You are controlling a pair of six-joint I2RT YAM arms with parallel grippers.
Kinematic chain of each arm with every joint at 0, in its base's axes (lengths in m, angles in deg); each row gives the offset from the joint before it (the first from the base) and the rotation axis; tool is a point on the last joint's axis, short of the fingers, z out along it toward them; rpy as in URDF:
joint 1: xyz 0 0 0.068 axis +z
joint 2: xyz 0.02 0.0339 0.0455 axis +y
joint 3: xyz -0.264 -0.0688 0 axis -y
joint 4: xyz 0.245 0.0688 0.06 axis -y
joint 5: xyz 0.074 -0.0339 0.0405 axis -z
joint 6: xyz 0.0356 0 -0.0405 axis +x
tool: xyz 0 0 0 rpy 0 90 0
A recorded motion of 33 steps. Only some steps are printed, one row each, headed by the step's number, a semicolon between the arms.
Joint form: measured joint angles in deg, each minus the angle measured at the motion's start. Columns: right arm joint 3, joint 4, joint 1, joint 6, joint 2, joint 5; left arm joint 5, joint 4, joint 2, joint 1, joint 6, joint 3.
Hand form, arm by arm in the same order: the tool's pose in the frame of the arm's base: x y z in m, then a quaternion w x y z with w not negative. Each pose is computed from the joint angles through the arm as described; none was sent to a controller.
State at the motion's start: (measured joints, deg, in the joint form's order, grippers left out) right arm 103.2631 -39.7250 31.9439 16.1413 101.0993 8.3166; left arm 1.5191 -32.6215 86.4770 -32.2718 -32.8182 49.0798
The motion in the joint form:
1: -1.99 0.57 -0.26 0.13 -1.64 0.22; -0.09 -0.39 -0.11 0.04 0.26 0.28
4: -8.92 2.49 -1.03 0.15 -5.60 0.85; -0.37 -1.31 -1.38 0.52 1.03 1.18
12: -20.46 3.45 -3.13 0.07 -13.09 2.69; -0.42 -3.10 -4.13 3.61 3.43 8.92
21: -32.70 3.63 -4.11 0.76 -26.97 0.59; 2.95 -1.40 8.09 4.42 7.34 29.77
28: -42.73 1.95 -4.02 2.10 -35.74 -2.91; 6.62 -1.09 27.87 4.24 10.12 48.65
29: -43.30 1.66 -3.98 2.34 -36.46 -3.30; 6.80 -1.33 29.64 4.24 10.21 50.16
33: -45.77 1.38 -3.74 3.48 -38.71 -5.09; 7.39 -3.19 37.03 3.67 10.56 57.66
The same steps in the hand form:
1: 0.3374 0.2020 0.3754 0.43124 -0.08714 0.89013 0.11879; 0.2300 -0.1461 0.1744 0.13990 -0.00064 0.98476 -0.10331
4: 0.3264 0.1888 0.3635 0.42641 -0.07970 0.89454 0.10781; 0.2313 -0.1440 0.1837 0.15142 0.00154 0.98284 -0.10537
12: 0.3028 0.1588 0.3427 0.41129 -0.06044 0.90633 0.07582; 0.2519 -0.1385 0.2338 0.22130 -0.00365 0.96603 -0.13339
21: 0.2503 0.1259 0.3424 0.41885 -0.05308 0.90136 0.09637; 0.3204 -0.1725 0.2845 0.29090 0.03285 0.93772 -0.18705
28: 0.2133 0.1093 0.3186 0.38628 -0.05830 0.91298 0.11768; 0.3953 -0.2162 0.2574 0.27724 0.06771 0.93616 -0.20532
29: 0.2103 0.1081 0.3176 0.38380 -0.05817 0.91360 0.12105; 0.4010 -0.2194 0.2522 0.27299 0.06874 0.93746 -0.20476
33: 0.2007 0.1054 0.3113 0.37309 -0.05752 0.91580 0.13716; 0.4223 -0.2365 0.2337 0.25724 0.07712 0.94146 -0.20377

